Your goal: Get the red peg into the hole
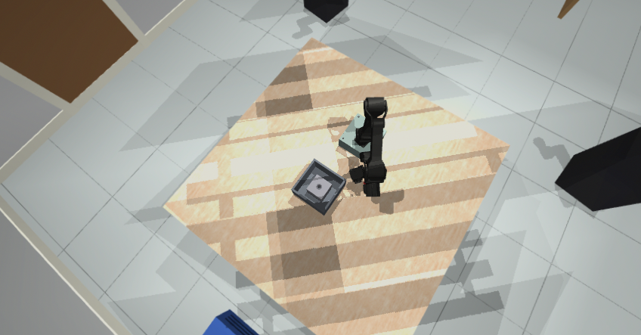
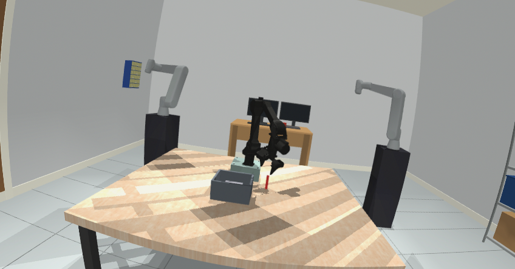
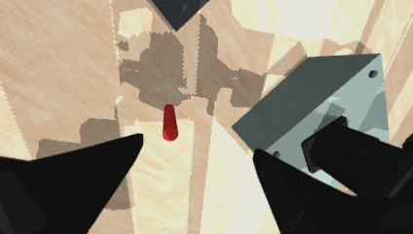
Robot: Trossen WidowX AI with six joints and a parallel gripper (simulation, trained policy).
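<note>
The red peg lies 6 cm below my gripper tip, 2 cm to the left of it and 1 cm ahead of it. From my gripper tip the other things lie so: grey box (20 cm ahead, 12 cm to the right, 8 cm below); then plate (20 cm ahead, 12 cm to the right, 6 cm below).
</note>
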